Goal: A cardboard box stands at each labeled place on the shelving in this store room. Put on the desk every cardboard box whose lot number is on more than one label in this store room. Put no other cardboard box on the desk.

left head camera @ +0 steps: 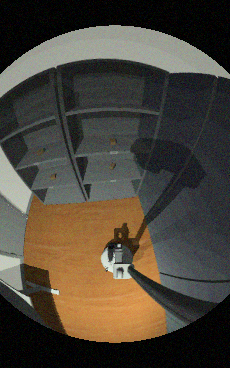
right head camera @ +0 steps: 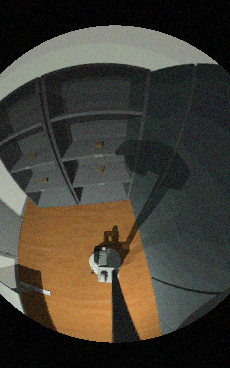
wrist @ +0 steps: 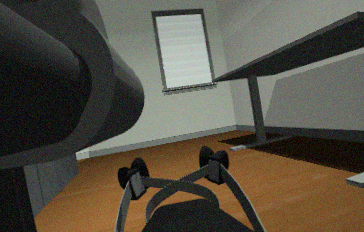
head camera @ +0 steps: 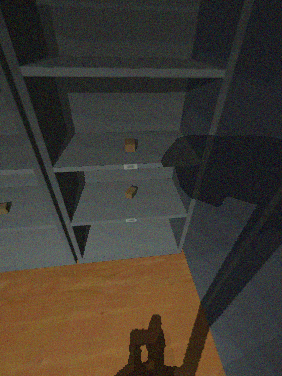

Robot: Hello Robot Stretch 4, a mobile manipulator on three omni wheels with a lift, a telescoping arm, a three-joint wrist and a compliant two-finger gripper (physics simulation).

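Places are measured from the robot's base along level axes (x ahead, y left, z up), in metres.
Pixels of known places: gripper, fingertip midpoint: (left head camera: 110, 271) (right head camera: 96, 274) (wrist: 173, 164).
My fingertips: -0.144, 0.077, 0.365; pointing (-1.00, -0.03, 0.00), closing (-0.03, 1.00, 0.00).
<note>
Behind a point stands the place of what it marks, as x, y, z.
A cardboard box (head camera: 130, 145) {1.137, 0.093, 1.008} (left head camera: 113, 142) {1.138, 0.086, 0.991} (right head camera: 99, 144) {1.143, 0.084, 1.004} stands on the upper-middle shelf of the right bay, with a white label (head camera: 130, 166) {0.995, 0.082, 0.949} on the shelf edge. Another cardboard box (head camera: 131, 192) {1.225, 0.098, 0.557} (left head camera: 113, 166) {1.227, 0.078, 0.543} (right head camera: 102, 169) {1.232, 0.079, 0.542} sits turned at an angle on the shelf below, above its label (head camera: 131, 220) {0.995, 0.080, 0.488}. The print on both labels is too small to read. In the left bay are two more boxes, an upper box (left head camera: 41, 151) {1.028, 1.018, 0.989} (right head camera: 32, 156) {1.018, 1.024, 0.990} and a lower box (head camera: 4, 208) {0.993, 0.979, 0.552} (left head camera: 53, 176) {0.994, 0.991, 0.546} (right head camera: 45, 180) {0.988, 0.989, 0.540}. My gripper (wrist: 173, 164) {-0.144, 0.077, 0.365} is open and empty, away from the shelving. The desk (wrist: 300, 52) {-1.160, 0.928, 0.668} shows from below at the right.
Tall dark cabinets (left head camera: 195, 215) {0.262, -0.538, 0.982} (right head camera: 185, 230) {0.183, -0.552, 0.978} line the right side, with the robot's shadow on them. Wooden floor (head camera: 75, 310) {0.570, 0.454, -0.027} lies before the shelving. A desk leg (wrist: 256, 110) {-2.023, 0.931, 0.318} stands at the right in the wrist view, and a window (wrist: 184, 52) {-3.424, 0.461, 1.364} is on the wall.
</note>
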